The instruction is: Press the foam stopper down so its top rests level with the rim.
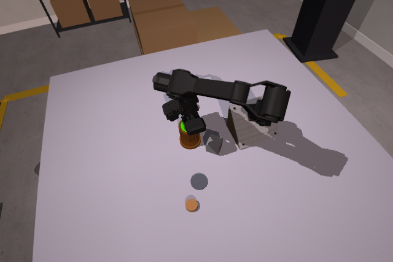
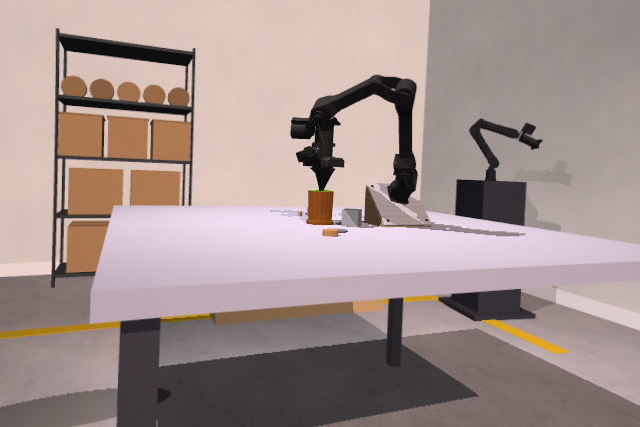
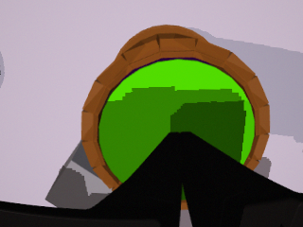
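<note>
My hand is 5 cm above the bright green foam stopper. Also, from my hand: orange disc (4 cm ahead, 26 cm to the left, 13 cm below); then grey cube (8 cm behind, 5 cm to the left, 11 cm below); then dark grey disc (18 cm to the left, 13 cm below).
</note>
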